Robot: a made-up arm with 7 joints.
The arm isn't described. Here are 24 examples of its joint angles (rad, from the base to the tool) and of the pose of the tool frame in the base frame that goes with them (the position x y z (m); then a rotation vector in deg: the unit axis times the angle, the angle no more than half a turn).
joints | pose
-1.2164 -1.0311 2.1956 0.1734 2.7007 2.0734 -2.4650 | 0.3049 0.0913 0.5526 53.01 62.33 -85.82
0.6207 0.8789 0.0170 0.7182 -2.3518 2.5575 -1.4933 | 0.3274 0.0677 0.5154 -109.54 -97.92 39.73
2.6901 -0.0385 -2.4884 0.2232 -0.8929 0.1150 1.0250 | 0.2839 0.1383 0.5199 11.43 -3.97 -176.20
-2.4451 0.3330 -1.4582 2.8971 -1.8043 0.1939 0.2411 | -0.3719 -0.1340 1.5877 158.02 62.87 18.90
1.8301 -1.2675 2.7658 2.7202 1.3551 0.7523 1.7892 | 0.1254 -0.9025 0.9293 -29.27 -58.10 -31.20
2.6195 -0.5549 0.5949 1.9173 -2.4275 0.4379 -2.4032 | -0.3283 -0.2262 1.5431 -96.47 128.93 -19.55
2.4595 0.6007 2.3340 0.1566 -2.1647 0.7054 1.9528 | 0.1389 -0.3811 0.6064 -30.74 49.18 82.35
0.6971 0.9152 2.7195 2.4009 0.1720 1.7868 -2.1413 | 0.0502 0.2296 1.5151 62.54 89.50 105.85
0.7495 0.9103 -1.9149 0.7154 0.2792 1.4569 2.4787 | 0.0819 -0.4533 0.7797 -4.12 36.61 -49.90
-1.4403 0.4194 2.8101 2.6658 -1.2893 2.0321 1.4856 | 0.2862 -0.0757 1.5500 -45.10 -43.35 93.65
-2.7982 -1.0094 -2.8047 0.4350 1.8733 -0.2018 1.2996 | 0.0362 -0.0631 0.4065 -4.67 34.52 35.48
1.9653 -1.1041 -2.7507 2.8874 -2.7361 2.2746 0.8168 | 0.1119 -0.6932 1.2241 26.51 110.50 -17.45
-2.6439 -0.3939 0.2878 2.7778 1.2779 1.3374 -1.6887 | 0.2638 -0.0625 1.6485 18.90 -118.47 -99.55
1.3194 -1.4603 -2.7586 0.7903 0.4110 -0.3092 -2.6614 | 0.1415 -0.1422 0.2958 29.65 16.54 -143.34
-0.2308 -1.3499 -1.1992 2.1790 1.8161 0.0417 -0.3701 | -0.7527 -0.3101 1.0509 -128.00 -43.92 -75.73
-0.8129 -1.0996 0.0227 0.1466 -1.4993 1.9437 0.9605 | 0.1069 -0.3465 0.9018 26.58 96.21 57.05
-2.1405 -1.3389 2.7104 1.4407 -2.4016 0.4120 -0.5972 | 0.4402 0.0928 0.3115 -22.77 -42.12 44.87
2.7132 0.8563 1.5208 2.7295 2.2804 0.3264 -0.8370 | -0.7271 0.0659 1.2936 -161.50 38.34 -54.76
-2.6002 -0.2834 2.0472 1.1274 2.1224 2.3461 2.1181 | 0.5865 -0.1688 0.9627 112.71 -49.28 23.10
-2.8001 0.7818 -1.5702 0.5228 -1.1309 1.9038 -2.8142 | 0.1355 0.3368 0.7898 -124.39 -59.49 40.90
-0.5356 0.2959 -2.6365 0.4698 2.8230 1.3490 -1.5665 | -0.5276 0.0703 0.7943 -81.63 82.81 -30.41
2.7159 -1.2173 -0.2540 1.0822 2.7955 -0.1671 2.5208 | -0.1151 0.2358 1.3217 76.34 92.83 -2.54
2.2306 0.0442 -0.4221 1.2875 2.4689 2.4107 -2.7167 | -0.2152 0.4729 1.1673 40.46 155.27 63.16
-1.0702 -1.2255 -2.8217 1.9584 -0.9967 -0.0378 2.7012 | -0.5555 0.5212 0.6058 -45.38 47.41 -146.69
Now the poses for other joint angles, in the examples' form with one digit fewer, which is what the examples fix.
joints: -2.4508 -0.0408 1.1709 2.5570 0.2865 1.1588 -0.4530
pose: 0.207 -0.335 1.618 -79.2 63.8 110.9
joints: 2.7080 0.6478 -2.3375 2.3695 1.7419 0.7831 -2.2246
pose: -0.122 0.334 1.598 110.4 -7.4 17.9
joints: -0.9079 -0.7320 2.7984 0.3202 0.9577 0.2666 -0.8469
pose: 0.094 0.197 0.387 -16.1 -28.2 -77.3
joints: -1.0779 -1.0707 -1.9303 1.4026 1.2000 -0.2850 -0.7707
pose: -0.683 0.167 0.727 -43.9 41.5 -62.1
